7 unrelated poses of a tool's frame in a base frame.
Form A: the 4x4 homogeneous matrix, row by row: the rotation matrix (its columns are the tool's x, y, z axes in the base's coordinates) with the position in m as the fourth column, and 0 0 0 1 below. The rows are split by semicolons.
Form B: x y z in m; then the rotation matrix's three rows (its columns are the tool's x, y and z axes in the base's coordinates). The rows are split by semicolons. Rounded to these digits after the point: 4 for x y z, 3 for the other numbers.
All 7 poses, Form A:
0.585, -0.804, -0.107, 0.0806; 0.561, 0.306, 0.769, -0.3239; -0.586, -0.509, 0.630, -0.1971; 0, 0, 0, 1
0.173, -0.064, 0.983, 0.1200; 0.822, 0.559, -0.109, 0.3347; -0.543, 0.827, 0.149, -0.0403; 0, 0, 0, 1
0.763, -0.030, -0.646, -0.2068; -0.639, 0.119, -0.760, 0.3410; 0.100, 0.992, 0.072, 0.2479; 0, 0, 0, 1
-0.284, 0.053, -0.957, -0.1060; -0.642, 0.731, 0.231, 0.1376; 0.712, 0.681, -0.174, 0.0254; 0, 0, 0, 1
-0.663, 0.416, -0.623, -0.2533; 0.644, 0.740, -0.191, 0.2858; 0.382, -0.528, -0.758, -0.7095; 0, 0, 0, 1
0.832, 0.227, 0.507, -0.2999; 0.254, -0.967, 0.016, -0.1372; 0.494, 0.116, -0.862, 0.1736; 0, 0, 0, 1
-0.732, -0.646, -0.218, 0.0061; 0.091, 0.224, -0.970, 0.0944; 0.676, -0.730, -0.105, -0.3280; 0, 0, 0, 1
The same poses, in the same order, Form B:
0.0806, -0.3239, -0.1971; 0.585, -0.804, -0.107; 0.561, 0.306, 0.769; -0.586, -0.509, 0.630
0.1200, 0.3347, -0.0403; 0.173, -0.064, 0.983; 0.822, 0.559, -0.109; -0.543, 0.827, 0.149
-0.2068, 0.3410, 0.2479; 0.763, -0.030, -0.646; -0.639, 0.119, -0.760; 0.100, 0.992, 0.072
-0.1060, 0.1376, 0.0254; -0.284, 0.053, -0.957; -0.642, 0.731, 0.231; 0.712, 0.681, -0.174
-0.2533, 0.2858, -0.7095; -0.663, 0.416, -0.623; 0.644, 0.740, -0.191; 0.382, -0.528, -0.758
-0.2999, -0.1372, 0.1736; 0.832, 0.227, 0.507; 0.254, -0.967, 0.016; 0.494, 0.116, -0.862
0.0061, 0.0944, -0.3280; -0.732, -0.646, -0.218; 0.091, 0.224, -0.970; 0.676, -0.730, -0.105

